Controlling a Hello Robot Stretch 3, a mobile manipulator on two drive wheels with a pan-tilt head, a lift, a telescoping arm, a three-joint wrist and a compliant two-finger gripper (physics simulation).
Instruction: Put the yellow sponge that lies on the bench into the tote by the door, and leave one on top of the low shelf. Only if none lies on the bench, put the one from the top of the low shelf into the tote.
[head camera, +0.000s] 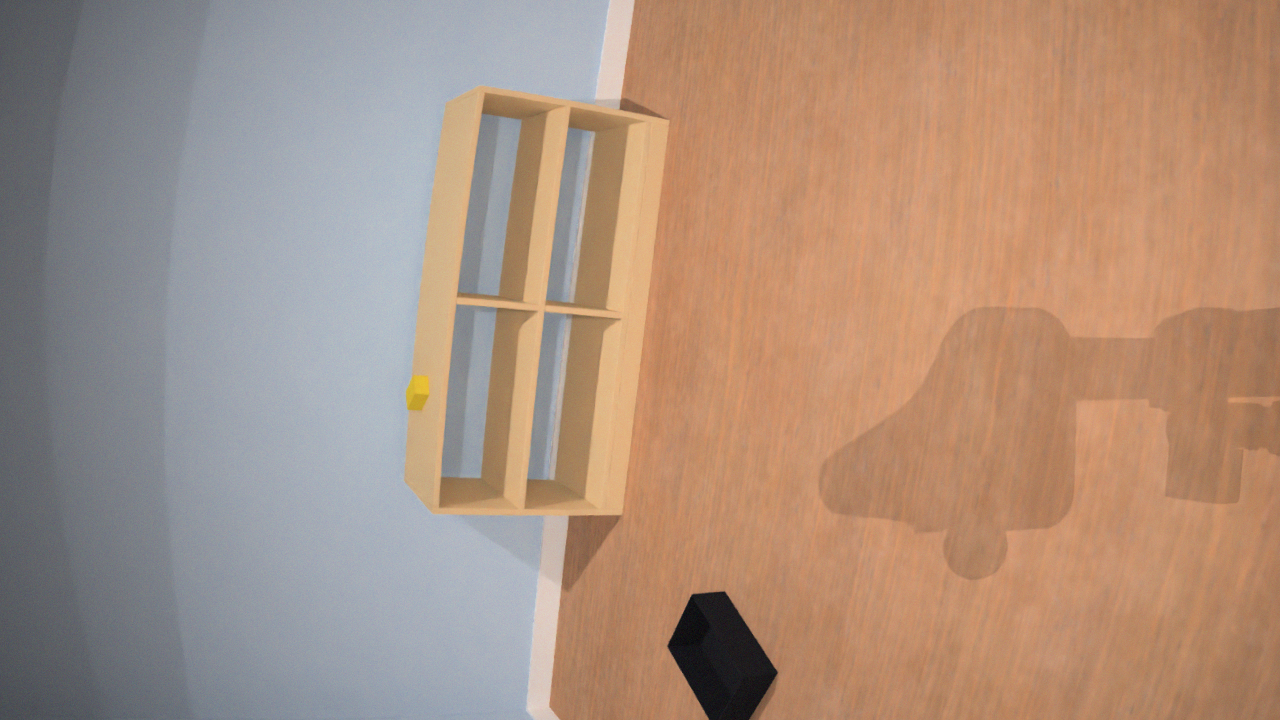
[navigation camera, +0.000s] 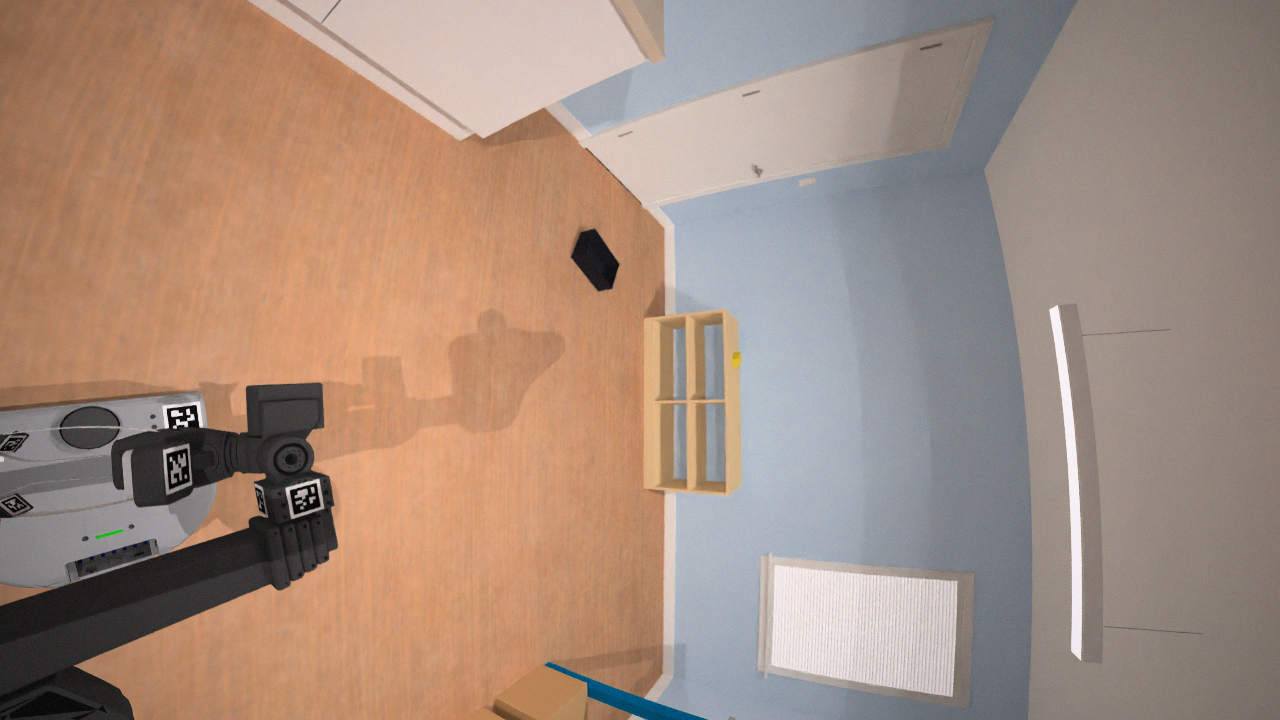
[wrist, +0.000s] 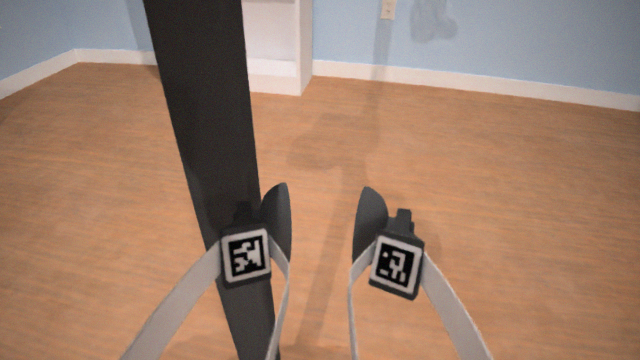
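Pixels of known places: gripper, fingertip midpoint: (wrist: 324, 212); robot's base at its link origin: (navigation camera: 93, 425).
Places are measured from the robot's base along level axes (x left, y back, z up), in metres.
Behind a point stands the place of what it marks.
Observation:
A yellow sponge (head camera: 418, 393) @(x -2.626, y 0.068, z 0.644 m) (navigation camera: 735, 359) @(x -2.629, y 0.069, z 0.638 m) lies on top of the low shelf (head camera: 445, 223) @(x -2.561, y 0.561, z 0.611 m) (navigation camera: 733, 438) @(x -2.539, y 0.595, z 0.611 m), towards the end nearer the tote. Both camera pictures are turned sideways. The black tote (head camera: 747, 694) @(x -1.765, y -0.646, z 0.059 m) (navigation camera: 586, 262) @(x -1.776, y -0.553, z 0.067 m) stands on the floor beyond that end, near the door (navigation camera: 805, 116) @(x -2.223, y -1.272, z 1.271 m); the part of its inside that shows is dark. My gripper (wrist: 324, 212) @(x 0.098, y 0.004, z 0.593 m) is open, with bare floor showing between its fingertips; it is far from the sponge. I cannot make out a bench for certain, nor a sponge on one.
A white cabinet (navigation camera: 519, 53) @(x -0.791, y -0.950, z 0.540 m) stands near the door. A cardboard box (navigation camera: 546, 694) @(x -1.002, y 1.369, z 0.166 m) is beside a blue strip (navigation camera: 617, 696) @(x -1.163, y 1.421, z 0.418 m) at the lower edge of the navigation view. In the wrist view, a dark mast (wrist: 210, 110) @(x 0.116, y 0.061, z 0.644 m) partly hides a white bookcase (wrist: 306, 50) @(x 1.758, y 0.037, z 0.198 m) against the wall.

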